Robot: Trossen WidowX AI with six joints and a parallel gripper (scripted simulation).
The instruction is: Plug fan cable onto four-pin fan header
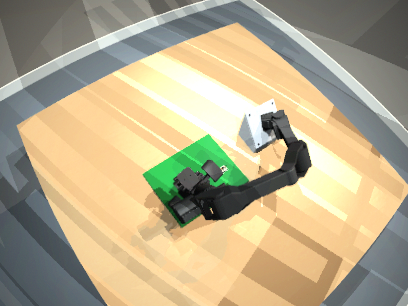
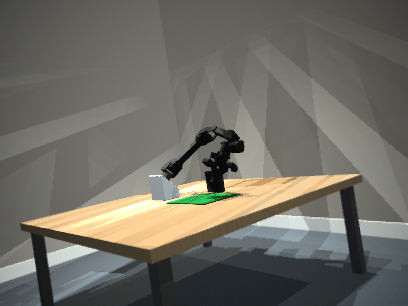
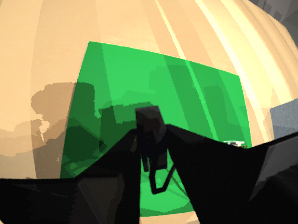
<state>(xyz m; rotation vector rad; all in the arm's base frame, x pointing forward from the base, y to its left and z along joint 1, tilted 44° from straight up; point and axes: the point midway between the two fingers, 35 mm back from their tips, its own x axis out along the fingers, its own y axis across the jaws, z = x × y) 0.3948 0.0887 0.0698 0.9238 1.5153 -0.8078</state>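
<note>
The green board is 6 cm behind my gripper tip, 4 cm to the right of it and 10 cm below it. The rest, counted from my gripper tip: black fan plug 1 cm below; then white four-pin fan header 16 cm behind, 2 cm to the right, 9 cm below; then black fan 18 cm behind, 12 cm to the left, 3 cm below.
</note>
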